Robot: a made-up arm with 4 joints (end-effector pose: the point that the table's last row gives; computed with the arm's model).
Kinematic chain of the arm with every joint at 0, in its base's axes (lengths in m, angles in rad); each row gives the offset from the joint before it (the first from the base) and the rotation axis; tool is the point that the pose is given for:
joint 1: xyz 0 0 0.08 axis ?
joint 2: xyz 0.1 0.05 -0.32 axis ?
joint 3: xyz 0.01 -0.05 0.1 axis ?
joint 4: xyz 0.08 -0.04 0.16 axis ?
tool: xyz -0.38 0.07 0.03
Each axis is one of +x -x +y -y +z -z.
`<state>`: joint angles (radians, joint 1 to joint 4).
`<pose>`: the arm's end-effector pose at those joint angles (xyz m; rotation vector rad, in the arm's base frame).
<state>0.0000 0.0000 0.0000 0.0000</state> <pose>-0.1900 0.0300 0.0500 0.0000 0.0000 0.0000</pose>
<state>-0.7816 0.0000 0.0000 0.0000</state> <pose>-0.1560 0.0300 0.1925 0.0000 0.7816 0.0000</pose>
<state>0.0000 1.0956 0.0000 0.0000</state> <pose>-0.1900 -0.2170 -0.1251 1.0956 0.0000 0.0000</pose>
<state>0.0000 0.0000 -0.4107 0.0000</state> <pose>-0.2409 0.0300 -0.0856 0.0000 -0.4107 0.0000</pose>
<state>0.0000 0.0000 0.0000 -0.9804</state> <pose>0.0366 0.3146 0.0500 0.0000 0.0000 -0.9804</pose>
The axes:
joint 1: -y
joint 2: +x
joint 3: +y
joint 4: +z

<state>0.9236 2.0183 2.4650 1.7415</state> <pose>0.6675 0.3422 -0.2113 -0.5489 -0.8078 -2.1119</pose>
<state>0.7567 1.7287 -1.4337 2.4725</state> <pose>0.5035 -0.3419 -0.5006 -0.8071 -2.2614 0.5158</pose>
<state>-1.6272 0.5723 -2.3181 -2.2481</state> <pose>-0.0108 0.0541 0.3637 0.7024 -0.6871 -2.6528</pose>
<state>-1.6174 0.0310 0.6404 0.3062</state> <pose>0.1100 -0.1012 0.0947 0.3787 2.2299 0.1452</pose>
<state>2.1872 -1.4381 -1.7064 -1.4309</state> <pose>0.5350 0.2574 0.3472 0.0628 2.5019 -0.1659</pose>
